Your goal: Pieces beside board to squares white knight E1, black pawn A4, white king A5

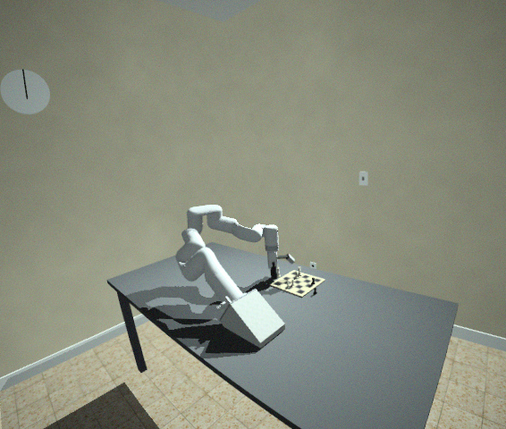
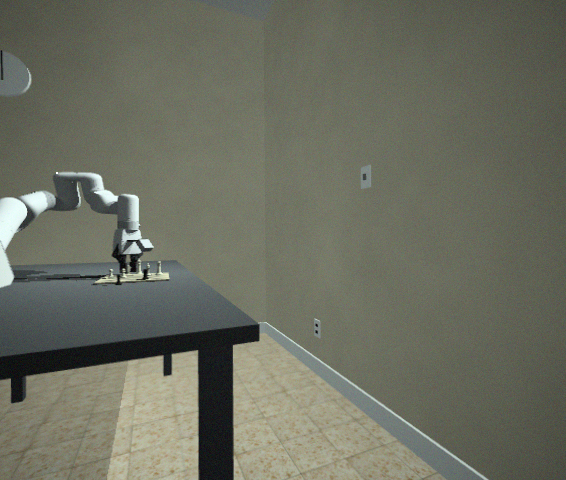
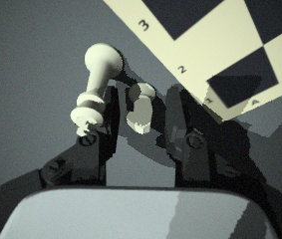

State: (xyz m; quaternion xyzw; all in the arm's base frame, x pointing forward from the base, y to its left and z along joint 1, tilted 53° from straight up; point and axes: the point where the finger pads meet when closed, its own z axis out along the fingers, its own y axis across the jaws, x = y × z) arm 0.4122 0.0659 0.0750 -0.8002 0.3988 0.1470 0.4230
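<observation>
My gripper is now 10 mm above the white knight. The rest, counted from my hand: black pawn: 280 mm to the right, 30 mm behind, 20 mm below; then white king: 40 mm ahead; then chessboard: 140 mm to the right, 30 mm below, 20 mm ahead.
</observation>
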